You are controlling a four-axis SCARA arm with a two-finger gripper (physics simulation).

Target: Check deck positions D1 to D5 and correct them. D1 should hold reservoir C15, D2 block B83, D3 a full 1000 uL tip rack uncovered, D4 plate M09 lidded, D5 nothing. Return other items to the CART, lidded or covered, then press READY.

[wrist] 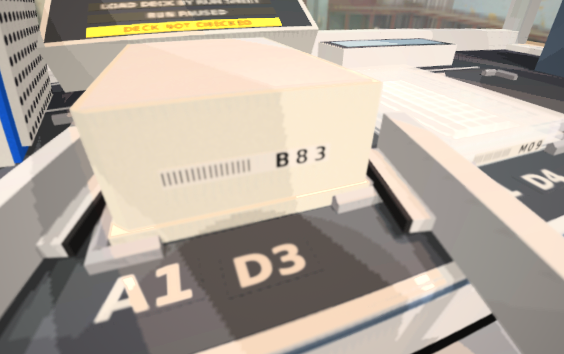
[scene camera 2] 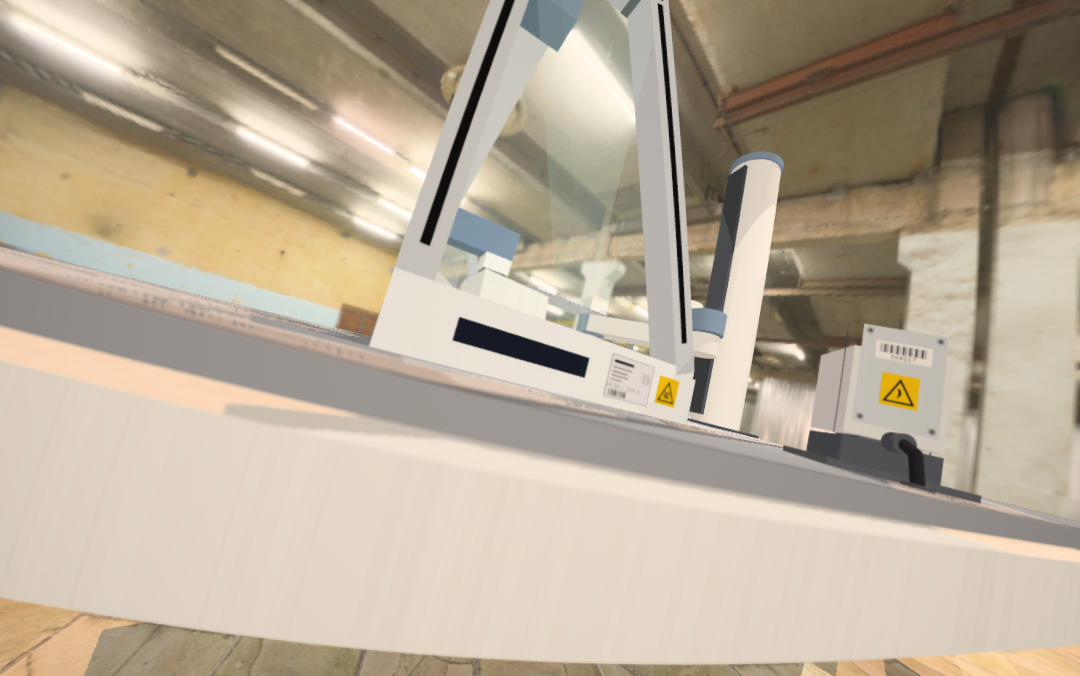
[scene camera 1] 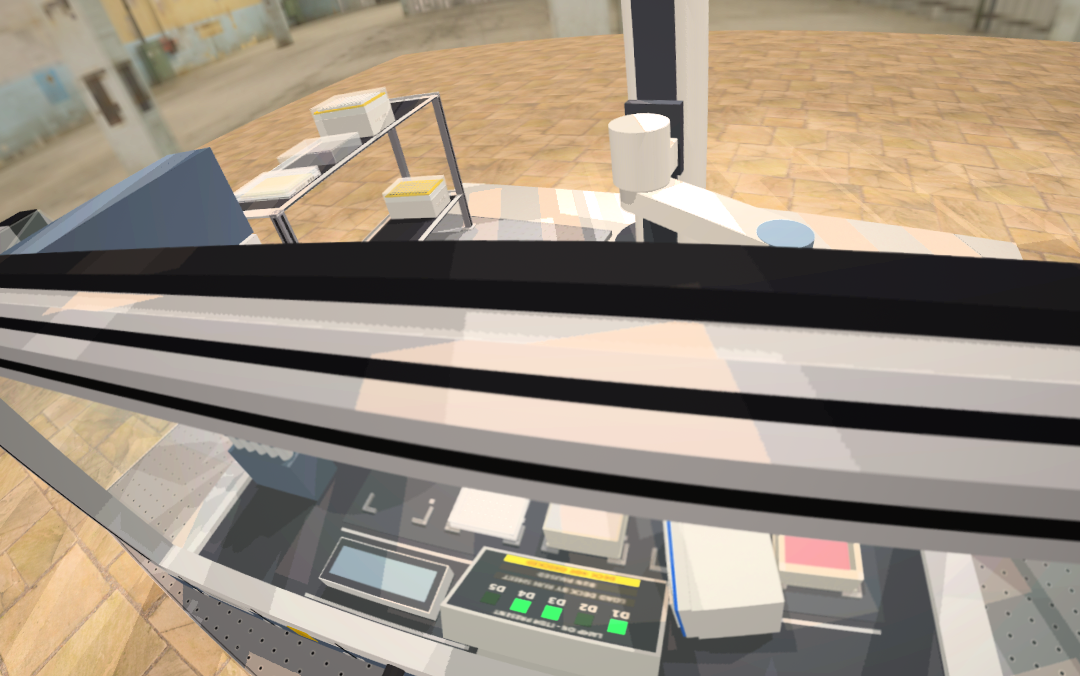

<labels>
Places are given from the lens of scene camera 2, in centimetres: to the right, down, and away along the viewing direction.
READY box (scene camera 2: 844, 425): 25, 7, 26
</labels>
